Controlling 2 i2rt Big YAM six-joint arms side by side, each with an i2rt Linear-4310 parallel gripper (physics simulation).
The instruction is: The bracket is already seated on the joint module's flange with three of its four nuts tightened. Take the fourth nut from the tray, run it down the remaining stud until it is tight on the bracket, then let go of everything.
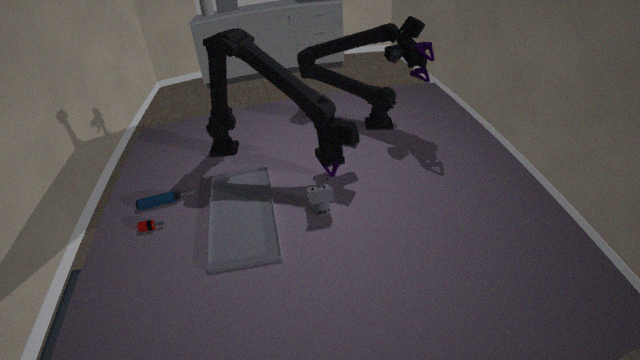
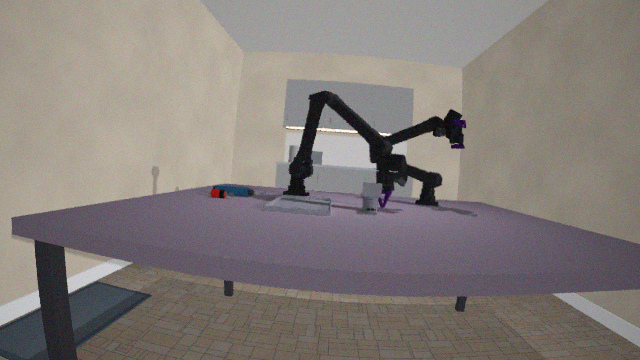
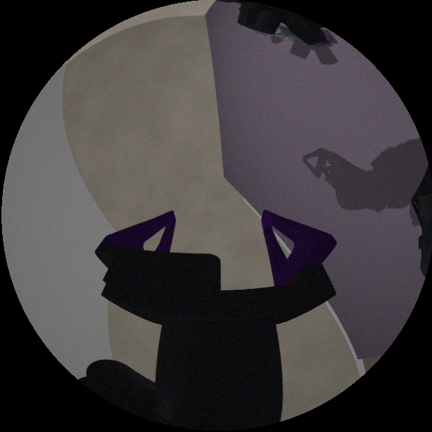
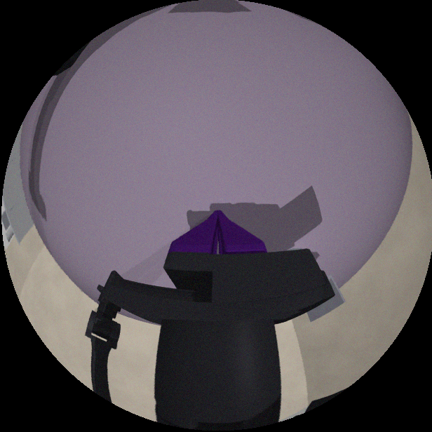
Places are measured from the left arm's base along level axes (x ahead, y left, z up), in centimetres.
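Pixels of known places: left gripper, fingertip midpoint: (image 1: 430, 71) (image 2: 464, 137); right gripper, fingertip midpoint: (image 1: 332, 176) (image 2: 382, 207); left arm's base at its link origin: (image 1: 378, 124) (image 2: 426, 204); right arm's base at its link origin: (image 1: 224, 150) (image 2: 296, 195).
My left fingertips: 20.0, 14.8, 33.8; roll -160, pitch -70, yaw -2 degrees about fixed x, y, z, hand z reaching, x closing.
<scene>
For each thing: its top centre in the pictures, then the offset to it from my left fingertips, as dx, dy, dz. "pt": a spot on its surface instead. Level surfaces: height alone.
- joint module at its top centre: (image 1: 319, 191) (image 2: 371, 192) +29.9, -38.4, -26.4
- grey tray at its top centre: (image 1: 240, 211) (image 2: 302, 201) +32.4, -64.2, -32.2
- blue-handled tool at a spot on its surface: (image 1: 157, 200) (image 2: 233, 188) pt +29.3, -97.6, -30.5
- short red tool at its top centre: (image 1: 149, 221) (image 2: 223, 189) +39.7, -96.3, -30.4
- purple table at its surface level: dz -33.8
The pale bracket (image 1: 320, 194) (image 2: 371, 189) sits on the joint module (image 1: 321, 209) (image 2: 369, 203). The studs and nuts are too small to make out. The grey tray (image 1: 245, 266) (image 2: 300, 210) lies to the left of the module; no nut can be made out in it. My right gripper (image 1: 332, 174) (image 2: 384, 204) (image 4: 217, 215) points down close behind the bracket, its purple fingertips together; no nut shows between them. My left gripper (image 1: 431, 70) (image 2: 464, 135) (image 3: 218, 215) is wide open and empty, high above the table at the far right.
A blue-handled tool (image 1: 157, 200) (image 2: 233, 191) and a short red tool (image 1: 146, 225) (image 2: 218, 193) lie on the purple table (image 1: 425, 275) (image 2: 340, 255), left of the tray. The right arm reaches over the table behind the tray. The left arm is raised at the back right.
</scene>
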